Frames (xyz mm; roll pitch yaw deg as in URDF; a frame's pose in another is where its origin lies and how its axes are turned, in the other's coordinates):
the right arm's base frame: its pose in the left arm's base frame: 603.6 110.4 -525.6 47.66 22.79 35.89
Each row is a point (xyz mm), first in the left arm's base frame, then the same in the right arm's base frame.
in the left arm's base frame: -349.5 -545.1 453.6
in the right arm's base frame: -1445.4 354.8 285.9
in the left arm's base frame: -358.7 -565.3 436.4
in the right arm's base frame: -1456.6 330.2 278.3
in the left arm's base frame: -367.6 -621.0 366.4
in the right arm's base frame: -1466.2 244.2 253.9
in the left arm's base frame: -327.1 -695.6 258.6
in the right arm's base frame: -1434.5 110.9 246.3
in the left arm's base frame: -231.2 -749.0 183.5
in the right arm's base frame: -1362.7 6.0 285.3
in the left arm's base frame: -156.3 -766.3 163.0
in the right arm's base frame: -1308.1 -32.5 328.6
